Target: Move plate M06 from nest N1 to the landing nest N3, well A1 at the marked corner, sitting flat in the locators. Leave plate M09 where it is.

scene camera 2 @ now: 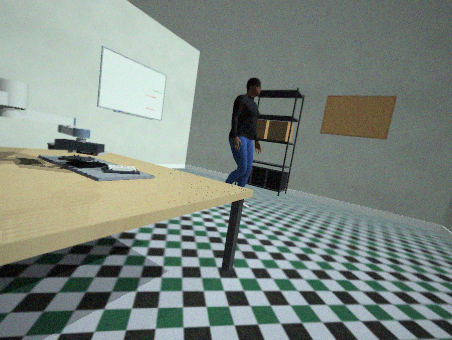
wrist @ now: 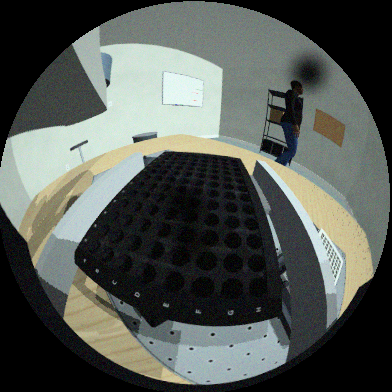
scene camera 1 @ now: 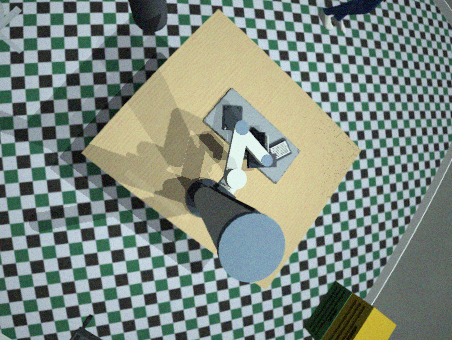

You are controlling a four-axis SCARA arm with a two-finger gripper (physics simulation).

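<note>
A black well plate [wrist: 185,225], apparently M06, lies between the two long fingers of my gripper [scene camera 1: 261,160] [scene camera 2: 77,146] [wrist: 196,162], which is shut on it. The plate's letters A to H face the near edge in the wrist view; its label does not show. The gripper holds it above the grey baseplate [scene camera 1: 278,175] [scene camera 2: 142,175] [wrist: 220,352], near its front edge. A white-topped plate [scene camera 1: 280,149] [scene camera 2: 121,169] [wrist: 331,255], apparently M09, sits at one end of the baseplate. A dark nest [scene camera 1: 232,115] is at the other end. Nest numbers and the marked corner cannot be read.
Another dark nest or object [scene camera 1: 258,136] is in the middle of the baseplate, partly hidden by the arm [scene camera 1: 235,152]. The baseplate lies on a wooden table [scene camera 1: 200,70] [scene camera 2: 115,205]. A person [scene camera 2: 244,130] [wrist: 291,122] stands beyond it by a shelf rack [scene camera 2: 298,117].
</note>
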